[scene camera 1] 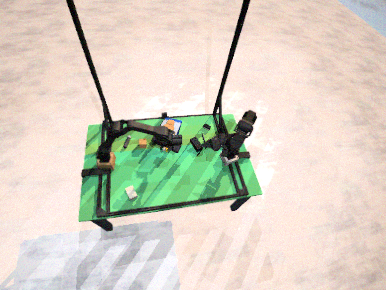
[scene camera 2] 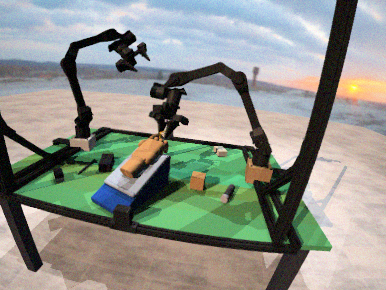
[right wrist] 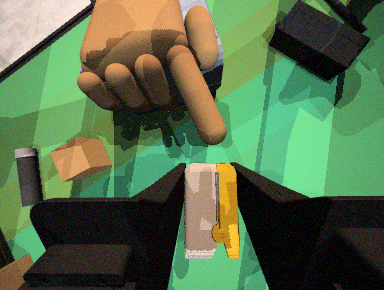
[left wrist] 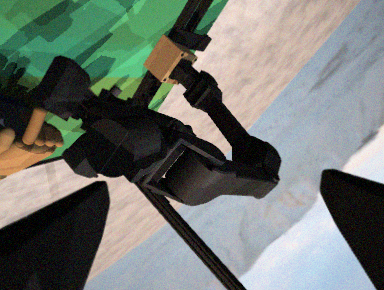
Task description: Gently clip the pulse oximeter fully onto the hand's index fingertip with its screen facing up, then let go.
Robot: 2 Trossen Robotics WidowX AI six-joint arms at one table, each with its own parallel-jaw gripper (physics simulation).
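Where they show: left gripper, between the fingertips: [scene camera 1: 203, 144] [scene camera 2: 143, 65] [left wrist: 215, 186]; right gripper, between the fingertips: [scene camera 2: 162, 137] [right wrist: 207, 168]; left arm's base, origin of its link: [scene camera 1: 230, 155] [scene camera 2: 82, 136]; right arm's base, origin of its link: [scene camera 1: 105, 158] [scene camera 2: 260, 163] [left wrist: 180, 69].
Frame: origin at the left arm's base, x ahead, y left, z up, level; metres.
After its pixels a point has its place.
The orange hand [scene camera 1: 170, 123] {x 0.335, y -0.364, z 0.066 m} [scene camera 2: 144, 154] {x 0.366, y -0.347, z 0.075 m} [left wrist: 20, 155] {x 0.367, y -0.271, z 0.103 m} [right wrist: 135, 35] {x 0.390, y -0.274, z 0.104 m} lies on a sloped support. In the right wrist view its index finger [right wrist: 197, 95] points down the picture. My right gripper [scene camera 2: 165, 133] {x 0.420, y -0.179, z 0.081 m} [right wrist: 207, 168] {x 0.420, y -0.179, z 0.081 m} is shut on the pulse oximeter [right wrist: 200, 210] {x 0.438, y -0.166, z 0.105 m}, which has a white half and a yellow half side by side. The oximeter's upper end is a small gap below the index fingertip in that view, apart from it, and slightly to its left. Its screen does not show. My left gripper [scene camera 2: 142, 65] {x 0.302, y 0.048, z 0.366 m} is open and empty, high above the table.
The blue support [scene camera 2: 107, 197] {x 0.262, y -0.454, z -0.031 m} has a pale top. An orange block [scene camera 1: 143, 143] {x 0.563, y -0.305, z -0.009 m} [scene camera 2: 198, 181] {x 0.562, y -0.349, z -0.021 m} [right wrist: 80, 159] {x 0.552, y -0.312, z -0.009 m} and a dark cylinder [scene camera 2: 228, 193] {x 0.664, y -0.403, z -0.035 m} [right wrist: 29, 177] {x 0.663, y -0.376, z -0.039 m} lie beside it. A black block [scene camera 2: 106, 162] {x 0.193, y -0.227, z -0.025 m} [right wrist: 320, 40] {x 0.192, y -0.187, z -0.025 m} is on its other side. A white block [scene camera 1: 131, 192] {x 0.734, y 0.020, z -0.029 m} [scene camera 2: 220, 151] {x 0.726, y -0.023, z -0.030 m} lies farther off.
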